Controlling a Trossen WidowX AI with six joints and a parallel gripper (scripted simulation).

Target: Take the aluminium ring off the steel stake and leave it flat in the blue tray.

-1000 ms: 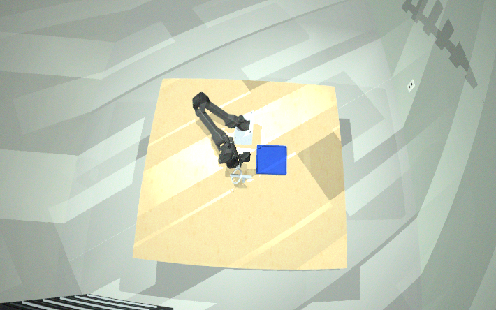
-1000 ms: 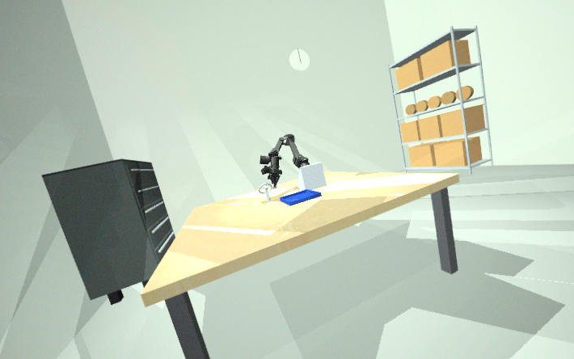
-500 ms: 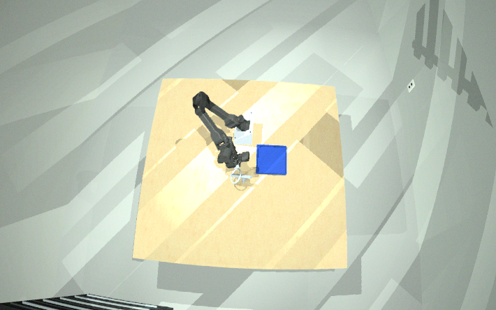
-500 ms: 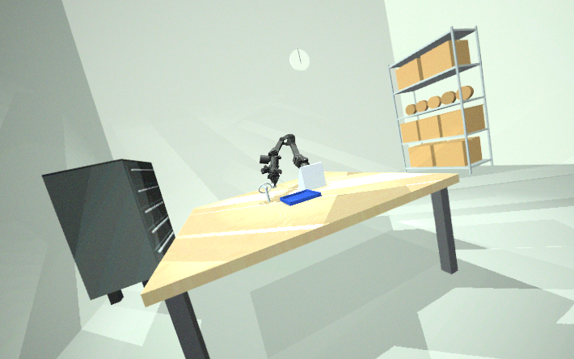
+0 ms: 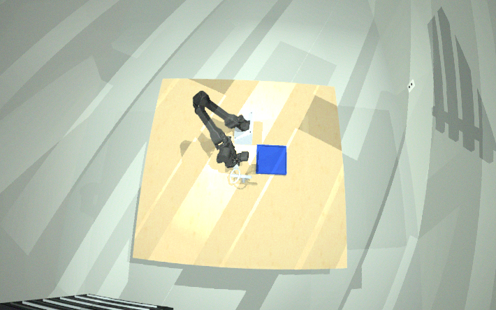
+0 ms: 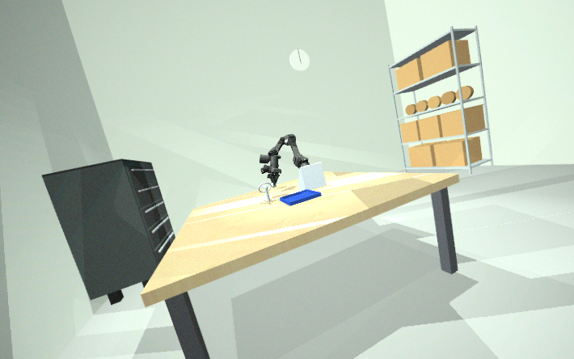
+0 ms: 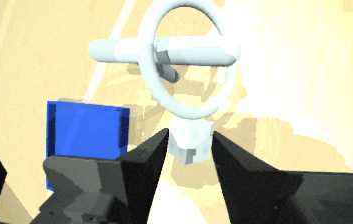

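My gripper tip is 5 cm short of the aluminium ring and 1 cm below it. Also, from my gripper tip: blue tray: 21 cm to the left, 10 cm behind, 7 cm below.
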